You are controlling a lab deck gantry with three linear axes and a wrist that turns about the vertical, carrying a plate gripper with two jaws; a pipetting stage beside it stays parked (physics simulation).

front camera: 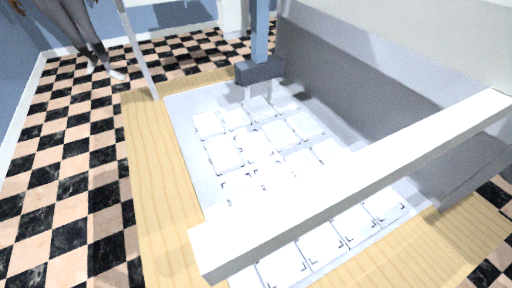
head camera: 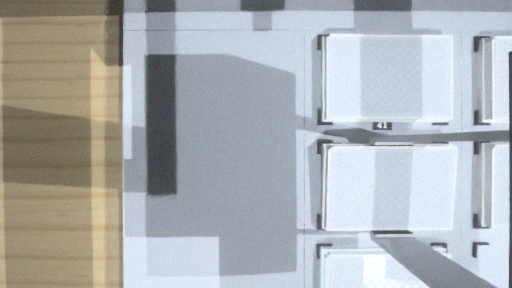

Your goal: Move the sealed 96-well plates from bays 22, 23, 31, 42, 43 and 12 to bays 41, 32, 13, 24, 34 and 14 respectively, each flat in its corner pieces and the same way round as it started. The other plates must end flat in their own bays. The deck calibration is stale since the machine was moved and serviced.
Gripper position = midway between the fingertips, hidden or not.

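You'd see my gripper (head camera: 388, 187) there, and you'd find my gripper (front camera: 258, 107) here too, along with a bay 44 (front camera: 385, 205).
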